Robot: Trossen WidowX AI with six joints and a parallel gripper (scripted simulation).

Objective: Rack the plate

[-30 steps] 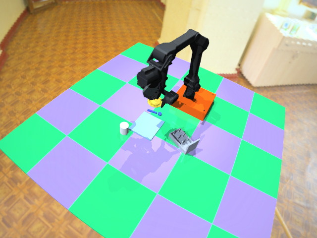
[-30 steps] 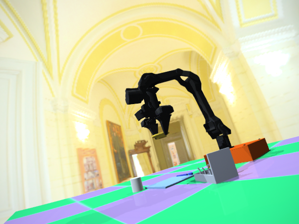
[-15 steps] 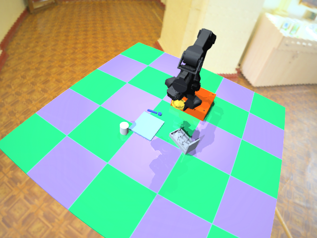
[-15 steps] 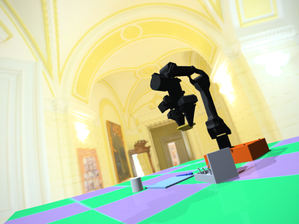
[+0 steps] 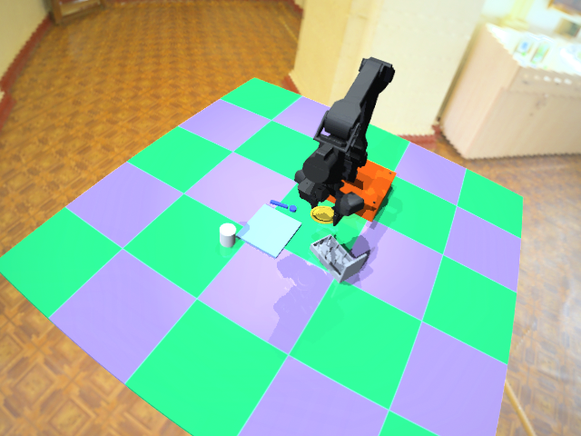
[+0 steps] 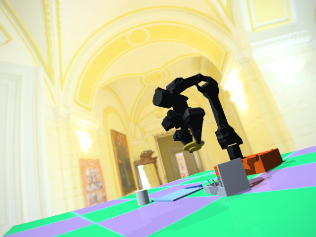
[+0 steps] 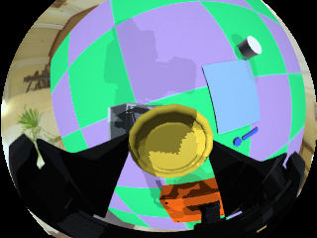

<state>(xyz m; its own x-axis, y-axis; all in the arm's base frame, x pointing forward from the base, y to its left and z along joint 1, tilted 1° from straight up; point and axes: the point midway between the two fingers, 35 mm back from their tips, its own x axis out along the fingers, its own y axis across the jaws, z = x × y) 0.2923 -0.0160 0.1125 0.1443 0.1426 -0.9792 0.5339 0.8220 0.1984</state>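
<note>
The grey dish rack lies 120 mm below my gripper tip and 60 mm to the left of it. Also, from my gripper tip: yellow plate: 10 mm above; then light blue mat: 140 mm to the right, 140 mm below, 20 mm behind; then small blue spoon: 140 mm below, 130 mm to the right, 120 mm behind.
</note>
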